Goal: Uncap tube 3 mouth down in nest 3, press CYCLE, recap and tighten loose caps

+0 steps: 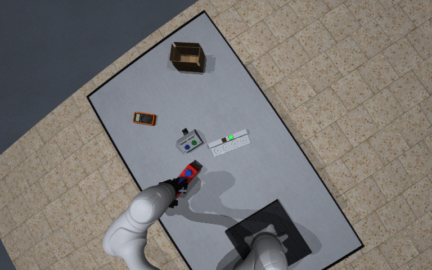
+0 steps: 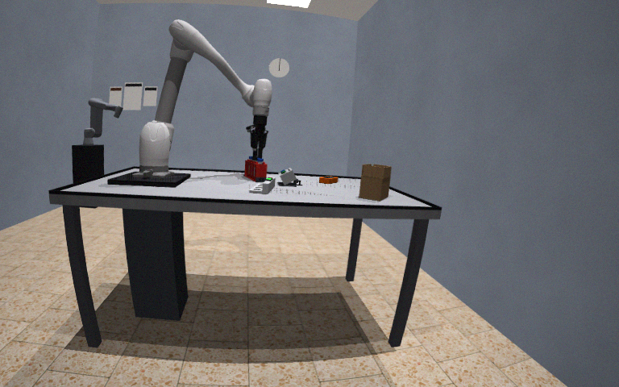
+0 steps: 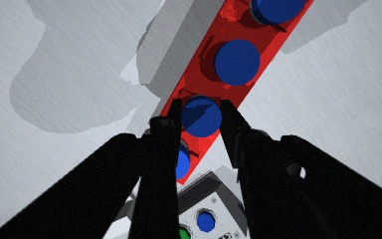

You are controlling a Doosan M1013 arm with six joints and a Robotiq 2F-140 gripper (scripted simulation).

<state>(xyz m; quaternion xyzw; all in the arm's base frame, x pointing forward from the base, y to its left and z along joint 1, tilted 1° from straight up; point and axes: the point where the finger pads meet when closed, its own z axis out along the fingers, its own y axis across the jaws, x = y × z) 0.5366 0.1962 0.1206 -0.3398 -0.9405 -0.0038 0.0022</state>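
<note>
Right now the blue cap is 30 mm below my hand. Also, from my hand: key housing 160 mm ahead, 120 mm to the right, 90 mm below; green ready key 140 mm ahead, 140 mm to the right, 70 mm below; blue cycle key 140 mm ahead, 100 mm to the right, 70 mm below.
</note>
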